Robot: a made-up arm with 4 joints.
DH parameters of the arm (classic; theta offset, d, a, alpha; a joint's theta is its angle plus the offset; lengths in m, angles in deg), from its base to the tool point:
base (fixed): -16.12 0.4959 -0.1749 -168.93
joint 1: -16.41 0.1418 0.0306 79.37
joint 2: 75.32 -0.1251 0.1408 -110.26
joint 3: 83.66 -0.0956 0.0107 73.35
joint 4: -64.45 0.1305 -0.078 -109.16
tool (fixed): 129.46 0.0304 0 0
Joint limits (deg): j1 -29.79..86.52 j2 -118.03..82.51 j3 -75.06..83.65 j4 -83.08..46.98
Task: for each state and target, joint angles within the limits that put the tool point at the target. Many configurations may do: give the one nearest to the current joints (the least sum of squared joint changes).
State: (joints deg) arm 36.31 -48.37 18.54 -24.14
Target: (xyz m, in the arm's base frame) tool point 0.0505 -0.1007 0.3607
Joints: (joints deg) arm 19.76 -84.63 -14.72 5.78
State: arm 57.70 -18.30 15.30 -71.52
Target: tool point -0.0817 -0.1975 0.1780
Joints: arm 31.04 -21.76 6.13 -64.99
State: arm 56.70 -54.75 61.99 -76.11
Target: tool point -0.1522 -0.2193 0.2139
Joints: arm 37.97 -20.28 30.71 -64.29
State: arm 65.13 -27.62 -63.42 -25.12
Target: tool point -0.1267 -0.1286 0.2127
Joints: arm 61.91 -51.75 -61.65 -27.01
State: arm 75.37 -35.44 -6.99 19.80
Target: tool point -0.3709 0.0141 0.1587
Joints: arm 86.52 3.55 25.91 -22.50
